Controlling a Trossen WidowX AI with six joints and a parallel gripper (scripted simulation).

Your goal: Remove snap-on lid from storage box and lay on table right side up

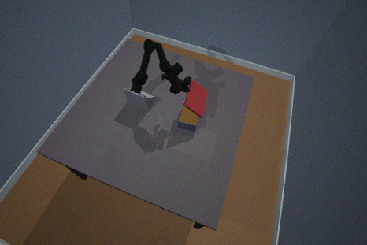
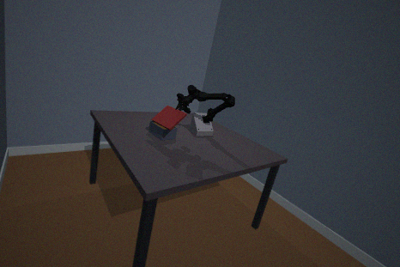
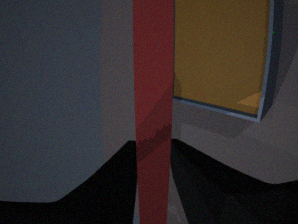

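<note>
Now: the red lid 6 cm ahead of my gripper tip, 5 cm below it and 1 cm to the left of it. Also, from my gripper tip: grey storage box 19 cm below, 7 cm to the right, 5 cm ahead.
</note>
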